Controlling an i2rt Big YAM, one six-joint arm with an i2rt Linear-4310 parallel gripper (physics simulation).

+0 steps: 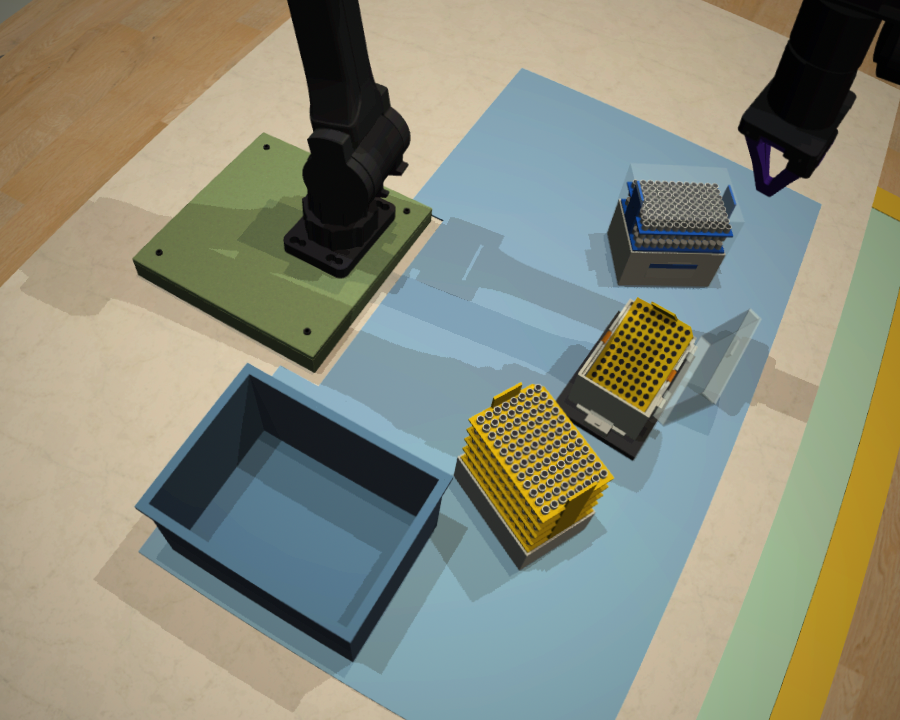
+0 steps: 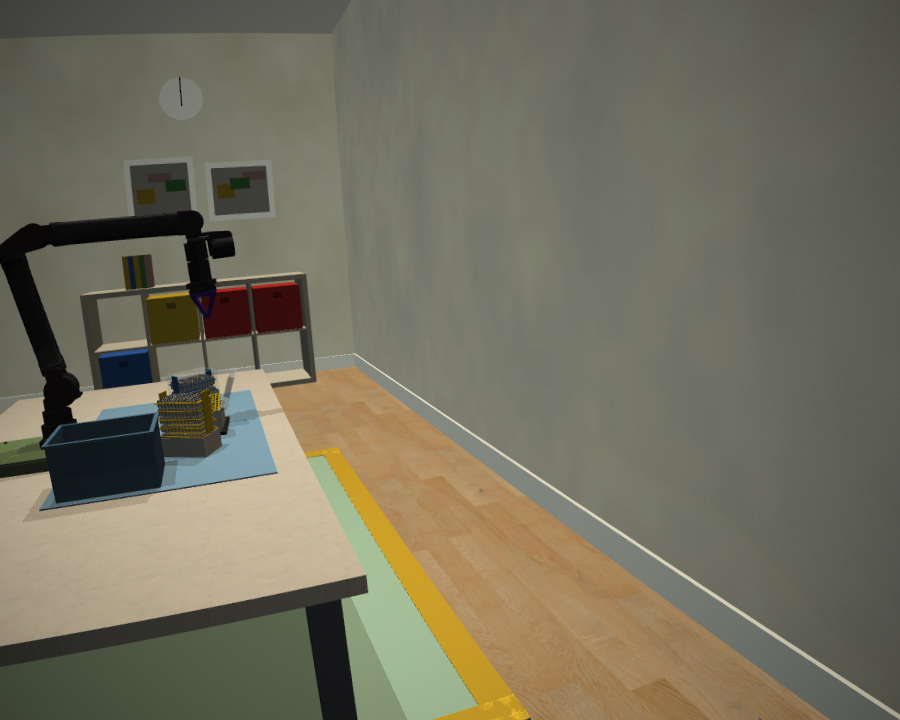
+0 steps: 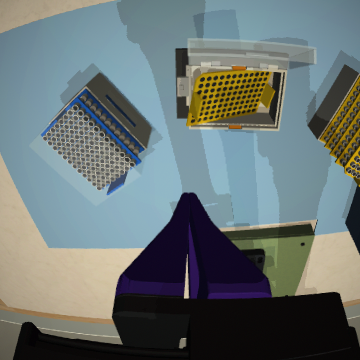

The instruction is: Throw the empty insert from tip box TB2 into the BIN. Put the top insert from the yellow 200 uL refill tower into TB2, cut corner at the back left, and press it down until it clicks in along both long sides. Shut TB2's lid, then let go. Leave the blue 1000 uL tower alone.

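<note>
TB2 [image 1: 611, 397] [image 3: 283, 100] stands on the blue mat with its clear lid [image 1: 731, 360] [image 3: 250, 51] open. Its empty yellow insert [image 1: 641, 351] [image 3: 231, 97] sits skewed and tilted in the box: one end reaches over the rim near the blue tower, the other lies lower inside, beside a gap. My gripper [image 1: 768, 192] [image 2: 207, 313] [image 3: 187, 200] is shut, empty and high above the table. The yellow refill tower [image 1: 536, 450] [image 2: 182, 416] [image 3: 345, 130] stands between TB2 and the BIN [image 1: 300, 518] [image 2: 108, 465], which holds no insert.
The blue 1000 uL tower [image 1: 679, 210] [image 2: 193, 382] [image 3: 92, 142] stands on TB2's other side under a clear cover. The arm's base is bolted to a green plate [image 1: 217, 247] [image 3: 287, 260]. The BIN's high walls stand close to the yellow tower.
</note>
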